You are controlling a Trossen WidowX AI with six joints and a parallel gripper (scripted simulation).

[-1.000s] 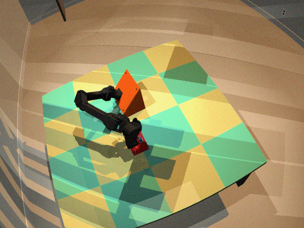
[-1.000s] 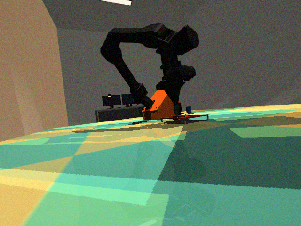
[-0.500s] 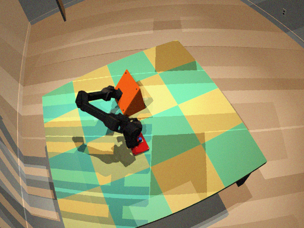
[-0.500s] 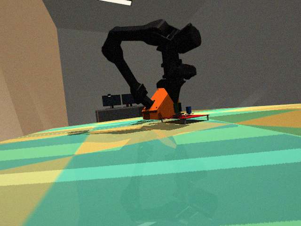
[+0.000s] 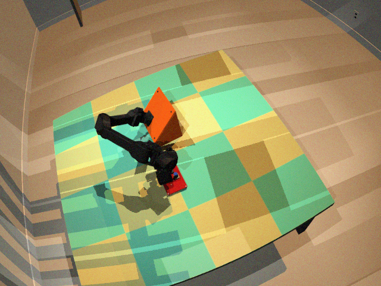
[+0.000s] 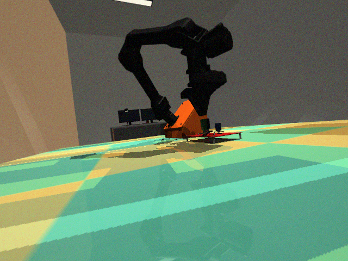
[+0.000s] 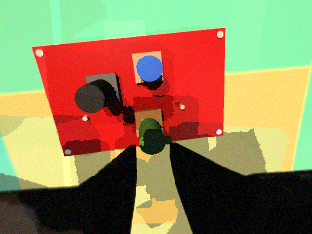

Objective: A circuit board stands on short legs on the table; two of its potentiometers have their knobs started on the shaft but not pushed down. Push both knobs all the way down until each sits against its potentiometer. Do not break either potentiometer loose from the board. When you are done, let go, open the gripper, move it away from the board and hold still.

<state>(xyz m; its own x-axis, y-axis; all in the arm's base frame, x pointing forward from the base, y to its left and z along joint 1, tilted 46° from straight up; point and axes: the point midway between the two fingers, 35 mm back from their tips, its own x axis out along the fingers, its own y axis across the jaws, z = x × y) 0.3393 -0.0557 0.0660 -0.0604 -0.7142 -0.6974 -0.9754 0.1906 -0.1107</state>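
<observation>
Now: the green knob 3 cm below my gripper tip. Also, from my gripper tip: black knob: 4 cm to the left, 4 cm below, 3 cm behind.
</observation>
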